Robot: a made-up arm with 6 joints.
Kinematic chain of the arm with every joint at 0, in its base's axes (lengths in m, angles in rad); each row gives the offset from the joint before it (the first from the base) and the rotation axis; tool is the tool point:
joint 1: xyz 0 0 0.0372 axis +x
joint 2: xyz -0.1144 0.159 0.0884 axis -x
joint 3: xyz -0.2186 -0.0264 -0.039 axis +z
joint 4: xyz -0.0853 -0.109 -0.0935 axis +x
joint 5: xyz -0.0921 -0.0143 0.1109 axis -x
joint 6: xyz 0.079 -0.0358 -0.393 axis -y
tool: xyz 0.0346 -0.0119 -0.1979
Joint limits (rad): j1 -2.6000..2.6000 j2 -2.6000..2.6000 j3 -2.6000..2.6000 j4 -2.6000..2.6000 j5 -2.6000..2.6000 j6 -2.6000..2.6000
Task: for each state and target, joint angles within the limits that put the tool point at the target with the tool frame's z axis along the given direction. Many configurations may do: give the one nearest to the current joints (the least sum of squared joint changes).
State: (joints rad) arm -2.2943 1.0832 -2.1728 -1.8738 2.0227 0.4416
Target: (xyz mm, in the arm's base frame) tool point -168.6 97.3 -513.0 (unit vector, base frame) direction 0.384 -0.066 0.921
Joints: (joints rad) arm -2.6000 1.7547 -2.5727 -2.4188 1.8436 0.9285
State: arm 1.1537 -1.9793 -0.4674 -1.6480 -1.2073 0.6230
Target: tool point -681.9 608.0 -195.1 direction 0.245 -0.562 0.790
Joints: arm 0.1805 -1.5499 -0.7592 -2.1798 -1.1019 0.4341
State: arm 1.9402 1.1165 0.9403 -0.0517 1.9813 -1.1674
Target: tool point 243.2 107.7 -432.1 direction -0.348 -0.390 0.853
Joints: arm 2.5782 0.9109 1.1553 0.6535 1.7994 -0.7348
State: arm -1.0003 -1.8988 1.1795 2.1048 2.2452 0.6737
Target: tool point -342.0 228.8 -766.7 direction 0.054 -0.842 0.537
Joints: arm -1.2989 -1.3728 1.1834 2.3486 1.8160 0.8042
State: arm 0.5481 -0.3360 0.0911 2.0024 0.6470 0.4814
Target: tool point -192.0 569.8 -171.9 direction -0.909 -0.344 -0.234
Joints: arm 0.3671 -0.7874 0.3017 1.6382 1.3423 1.3386
